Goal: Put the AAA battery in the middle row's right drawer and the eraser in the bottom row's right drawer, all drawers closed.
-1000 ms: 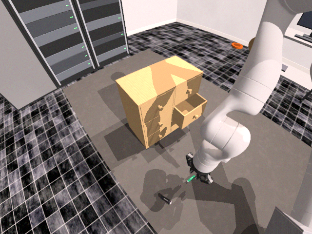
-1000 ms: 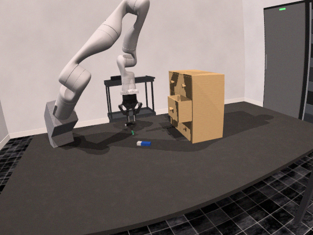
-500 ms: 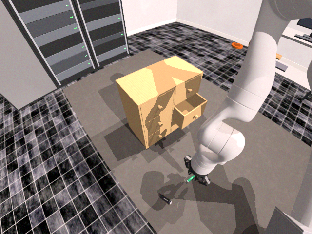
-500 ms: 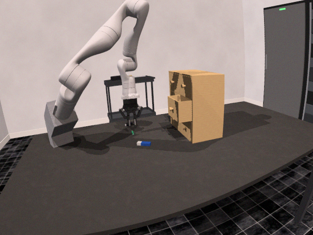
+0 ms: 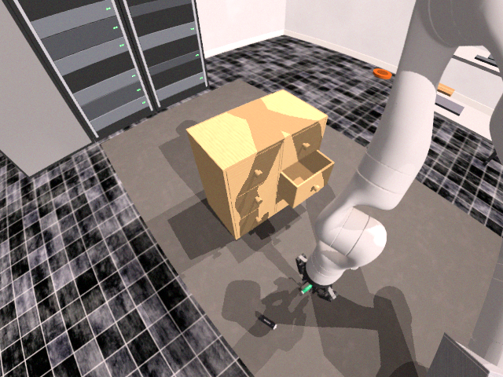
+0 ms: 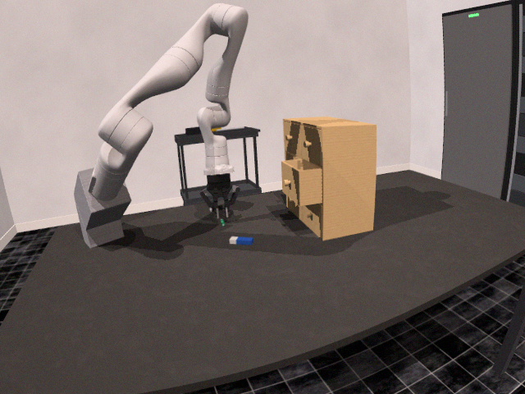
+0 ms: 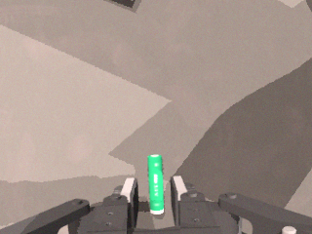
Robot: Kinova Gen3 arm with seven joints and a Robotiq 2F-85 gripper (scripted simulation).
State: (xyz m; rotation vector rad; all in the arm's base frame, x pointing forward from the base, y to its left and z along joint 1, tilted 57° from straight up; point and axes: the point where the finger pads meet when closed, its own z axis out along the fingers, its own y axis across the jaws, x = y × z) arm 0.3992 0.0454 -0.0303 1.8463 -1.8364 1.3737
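Right now the green AAA battery is 4 cm below my hand. From my hand the other things lie so: dark AAA battery: 2 cm ahead, 14 cm to the left, 3 cm below; then white eraser: 1 cm behind, 16 cm to the right, 3 cm below.
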